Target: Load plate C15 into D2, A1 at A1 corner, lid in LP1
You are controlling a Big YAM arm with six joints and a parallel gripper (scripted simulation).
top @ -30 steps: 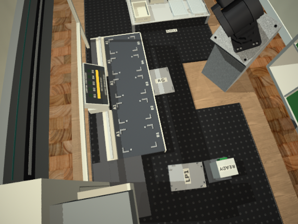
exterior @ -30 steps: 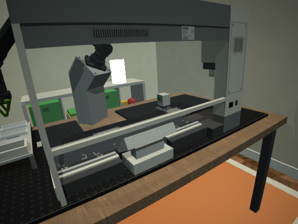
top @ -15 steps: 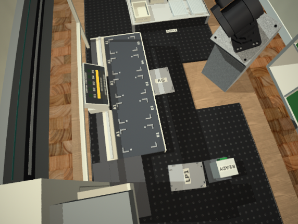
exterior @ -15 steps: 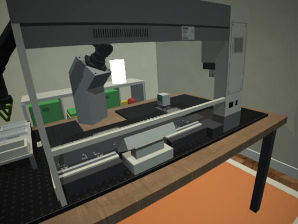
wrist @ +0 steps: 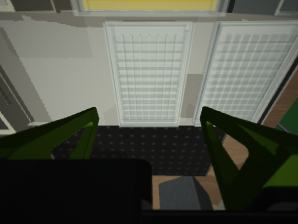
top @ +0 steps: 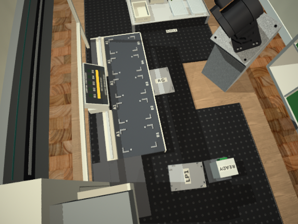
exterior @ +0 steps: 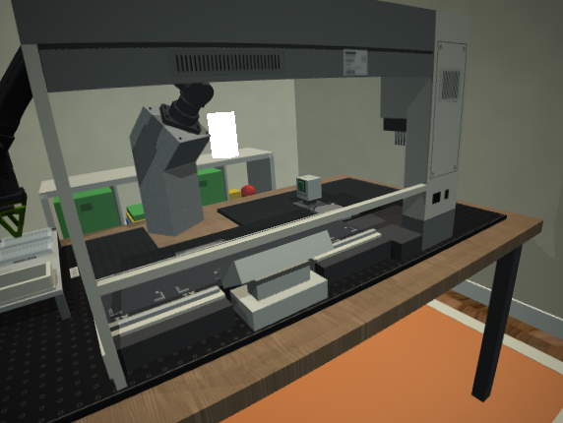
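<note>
Right now the clear plate lid is 60 mm below my hand. The rest, counted from my hand: sample plate: 70 mm below; shelf: 80 mm below, 70 mm ahead, 60 mm to the right; shelf label: 130 mm below, 100 mm to the left, 30 mm ahead.
</note>
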